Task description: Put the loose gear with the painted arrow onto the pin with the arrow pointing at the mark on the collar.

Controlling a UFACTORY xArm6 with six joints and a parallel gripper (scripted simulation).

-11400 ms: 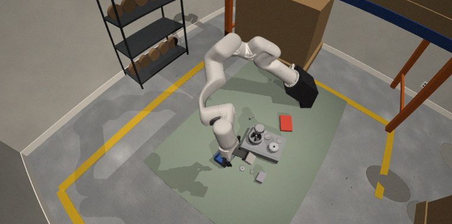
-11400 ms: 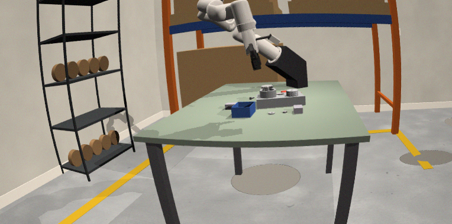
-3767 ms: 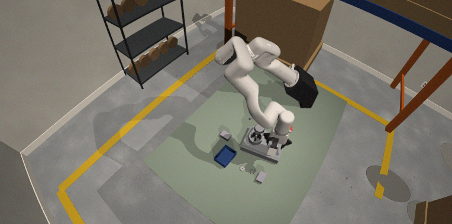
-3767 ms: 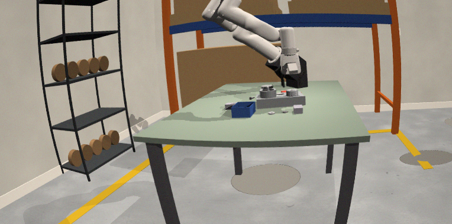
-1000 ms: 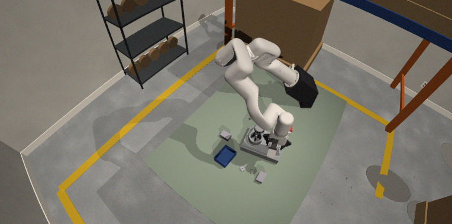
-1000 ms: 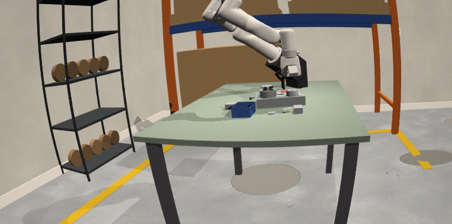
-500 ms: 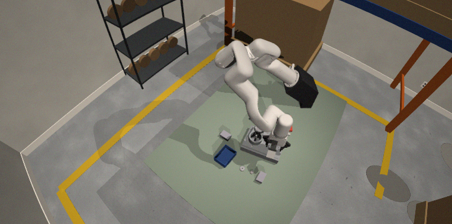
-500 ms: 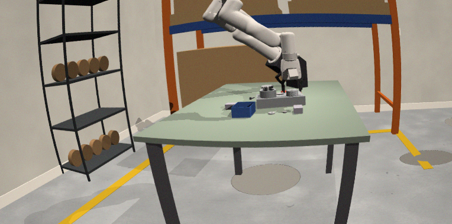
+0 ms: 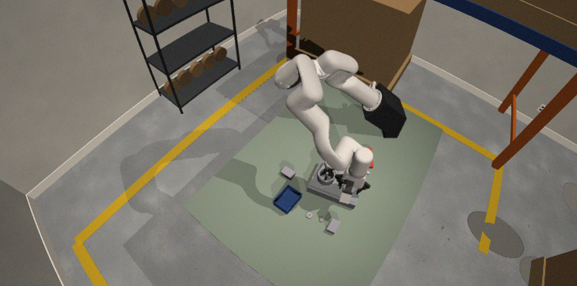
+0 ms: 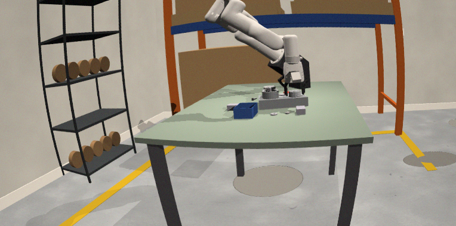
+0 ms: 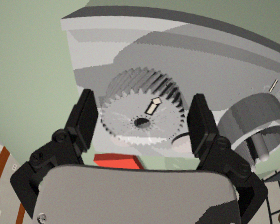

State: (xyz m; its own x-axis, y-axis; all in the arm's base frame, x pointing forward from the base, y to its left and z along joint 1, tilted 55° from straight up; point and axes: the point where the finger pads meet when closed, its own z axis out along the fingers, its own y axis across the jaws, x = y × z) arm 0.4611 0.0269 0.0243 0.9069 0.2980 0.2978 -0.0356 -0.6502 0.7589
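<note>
The grey toothed gear lies right at my hand. Round my hand: red block: 230 mm behind, 40 mm to the left, 50 mm below; then blue tray: 130 mm ahead, 250 mm to the right, 40 mm below; then disc: 170 mm ahead, 80 mm to the right, 50 mm below.
</note>
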